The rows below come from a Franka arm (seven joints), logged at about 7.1 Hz.
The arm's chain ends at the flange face. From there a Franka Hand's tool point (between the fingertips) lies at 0.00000 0.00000 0.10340 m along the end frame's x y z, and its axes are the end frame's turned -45 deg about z.
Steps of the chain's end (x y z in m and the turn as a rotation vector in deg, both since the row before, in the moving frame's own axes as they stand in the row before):
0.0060 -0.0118 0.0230 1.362 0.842 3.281
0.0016 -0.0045 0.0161 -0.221 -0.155 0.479
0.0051 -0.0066 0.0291 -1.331 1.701 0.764
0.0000 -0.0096 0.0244 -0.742 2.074 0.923
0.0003 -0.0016 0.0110 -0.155 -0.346 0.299
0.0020 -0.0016 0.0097 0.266 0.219 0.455
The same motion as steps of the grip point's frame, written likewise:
0.0154 -0.0047 0.0230 0.368 1.558 3.281
0.0038 -0.0020 0.0161 -0.047 -0.266 0.479
0.0087 0.0028 0.0290 -2.144 0.262 0.764
0.0085 -0.0032 0.0243 -1.991 0.942 0.923
0.0007 -0.0012 0.0110 0.135 -0.354 0.299
0.0032 0.0002 0.0097 0.033 0.343 0.455

